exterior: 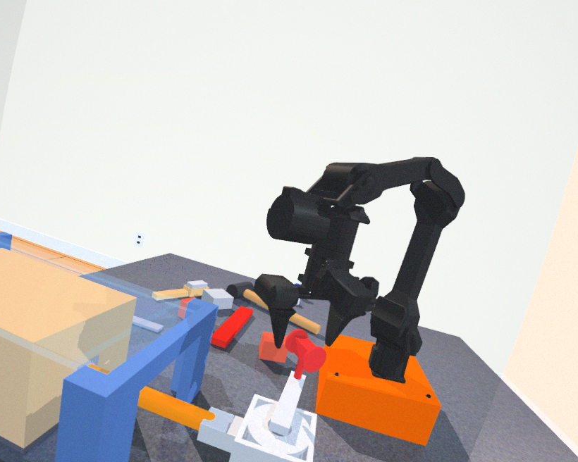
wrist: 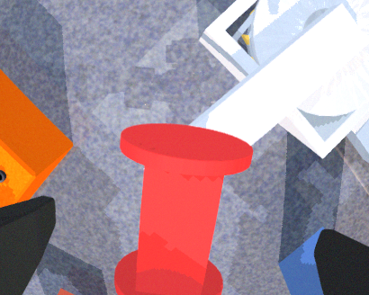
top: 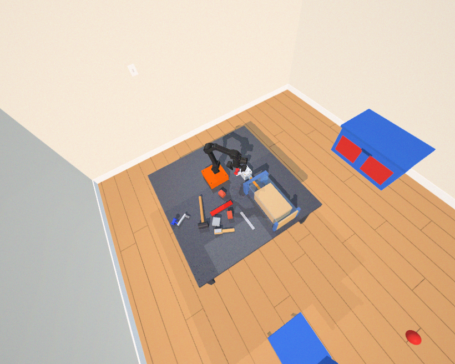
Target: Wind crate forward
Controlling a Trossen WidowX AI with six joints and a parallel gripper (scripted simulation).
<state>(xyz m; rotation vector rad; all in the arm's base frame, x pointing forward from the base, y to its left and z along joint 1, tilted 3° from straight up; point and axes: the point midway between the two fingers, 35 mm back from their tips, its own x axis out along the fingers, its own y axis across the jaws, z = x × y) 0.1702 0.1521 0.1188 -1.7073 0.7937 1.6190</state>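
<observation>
The red knob lies 20 mm below my gripper tip. The rest, counted from my gripper tip: blue frame (160 mm ahead, 100 mm to the left, 50 mm below); then white winch (120 mm below, 90 mm to the left, 10 mm behind); then winch handle (50 mm below, 30 mm to the left).
</observation>
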